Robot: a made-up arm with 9 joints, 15 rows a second.
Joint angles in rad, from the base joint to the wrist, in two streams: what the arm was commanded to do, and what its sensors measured. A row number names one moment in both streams.
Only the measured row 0 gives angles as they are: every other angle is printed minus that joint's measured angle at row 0.
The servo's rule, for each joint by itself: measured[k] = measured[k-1] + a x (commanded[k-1-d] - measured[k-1]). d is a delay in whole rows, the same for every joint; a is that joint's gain. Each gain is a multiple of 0.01, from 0.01 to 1. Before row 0 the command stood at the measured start. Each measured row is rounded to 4 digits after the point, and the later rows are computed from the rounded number. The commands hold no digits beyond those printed.
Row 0, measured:
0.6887 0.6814 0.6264 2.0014 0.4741 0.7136 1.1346 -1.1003 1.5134
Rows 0 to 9, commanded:
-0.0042 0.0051 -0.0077 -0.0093 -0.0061 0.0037 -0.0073 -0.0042 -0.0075
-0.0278 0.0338 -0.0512 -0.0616 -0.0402 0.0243 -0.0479 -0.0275 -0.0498
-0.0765 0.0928 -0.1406 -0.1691 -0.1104 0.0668 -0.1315 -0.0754 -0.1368
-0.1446 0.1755 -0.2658 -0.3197 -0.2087 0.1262 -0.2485 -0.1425 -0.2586
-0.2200 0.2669 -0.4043 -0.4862 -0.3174 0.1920 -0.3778 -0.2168 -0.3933
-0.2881 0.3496 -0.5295 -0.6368 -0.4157 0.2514 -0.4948 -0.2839 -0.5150
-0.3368 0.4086 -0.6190 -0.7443 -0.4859 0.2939 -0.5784 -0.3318 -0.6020
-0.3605 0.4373 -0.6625 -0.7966 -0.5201 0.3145 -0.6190 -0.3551 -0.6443
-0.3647 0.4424 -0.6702 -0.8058 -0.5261 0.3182 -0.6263 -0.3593 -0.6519
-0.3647 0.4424 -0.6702 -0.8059 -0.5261 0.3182 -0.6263 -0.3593 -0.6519
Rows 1 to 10, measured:
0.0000 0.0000 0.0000 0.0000 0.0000 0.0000 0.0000 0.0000 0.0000
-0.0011 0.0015 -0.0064 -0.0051 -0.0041 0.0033 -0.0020 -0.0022 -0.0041
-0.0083 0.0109 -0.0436 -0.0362 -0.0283 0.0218 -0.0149 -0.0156 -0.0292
-0.0267 0.0347 -0.1241 -0.1093 -0.0833 0.0614 -0.0475 -0.0473 -0.0884
-0.0585 0.0755 -0.2417 -0.2250 -0.1673 0.1184 -0.1038 -0.0978 -0.1820
-0.1021 0.1310 -0.3767 -0.3687 -0.2679 0.1832 -0.1805 -0.1609 -0.2982
-0.1523 0.1944 -0.5035 -0.5162 -0.3669 0.2432 -0.2685 -0.2261 -0.4174
-0.2021 0.2565 -0.5994 -0.6417 -0.4466 0.2878 -0.3553 -0.2821 -0.5189
-0.2449 0.3089 -0.6518 -0.7269 -0.4958 0.3113 -0.4291 -0.3208 -0.5879
-0.2772 0.3476 -0.6671 -0.7703 -0.5161 0.3174 -0.4843 -0.3412 -0.6231
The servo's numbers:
d 1
a 0.27 0.29 0.83 0.55 0.67 0.88 0.28 0.53 0.55

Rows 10 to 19, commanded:
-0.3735 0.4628 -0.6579 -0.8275 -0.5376 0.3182 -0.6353 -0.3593 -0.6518
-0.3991 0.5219 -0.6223 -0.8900 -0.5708 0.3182 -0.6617 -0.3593 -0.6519
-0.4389 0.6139 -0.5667 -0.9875 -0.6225 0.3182 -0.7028 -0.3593 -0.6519
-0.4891 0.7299 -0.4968 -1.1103 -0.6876 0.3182 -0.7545 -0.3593 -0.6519
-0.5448 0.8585 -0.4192 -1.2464 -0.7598 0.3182 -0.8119 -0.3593 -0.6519
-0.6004 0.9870 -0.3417 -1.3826 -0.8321 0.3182 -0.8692 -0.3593 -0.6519
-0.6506 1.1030 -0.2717 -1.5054 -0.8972 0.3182 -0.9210 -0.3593 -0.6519
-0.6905 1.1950 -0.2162 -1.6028 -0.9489 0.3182 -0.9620 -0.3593 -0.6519
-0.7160 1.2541 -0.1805 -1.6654 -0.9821 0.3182 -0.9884 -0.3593 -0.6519
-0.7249 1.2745 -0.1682 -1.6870 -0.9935 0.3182 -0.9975 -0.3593 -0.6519
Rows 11 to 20, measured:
-0.3008 0.3751 -0.6697 -0.7899 -0.5228 0.3181 -0.5241 -0.3508 -0.6389
-0.3204 0.4005 -0.6599 -0.8106 -0.5327 0.3182 -0.5552 -0.3553 -0.6460
-0.3416 0.4357 -0.6287 -0.8543 -0.5582 0.3182 -0.5850 -0.3574 -0.6492
-0.3679 0.4874 -0.5772 -0.9276 -0.6013 0.3182 -0.6180 -0.3584 -0.6507
-0.4006 0.5577 -0.5105 -1.0281 -0.6591 0.3182 -0.6562 -0.3589 -0.6514
-0.4395 0.6449 -0.4347 -1.1482 -0.7266 0.3182 -0.6998 -0.3591 -0.6517
-0.4829 0.7441 -0.3575 -1.2771 -0.7973 0.3182 -0.7472 -0.3592 -0.6518
-0.5282 0.8482 -0.2863 -1.4027 -0.8642 0.3182 -0.7959 -0.3593 -0.6519
-0.5720 0.9488 -0.2281 -1.5128 -0.9209 0.3182 -0.8424 -0.3593 -0.6519
-0.6109 1.0373 -0.1886 -1.5967 -0.9619 0.3182 -0.8833 -0.3593 -0.6519

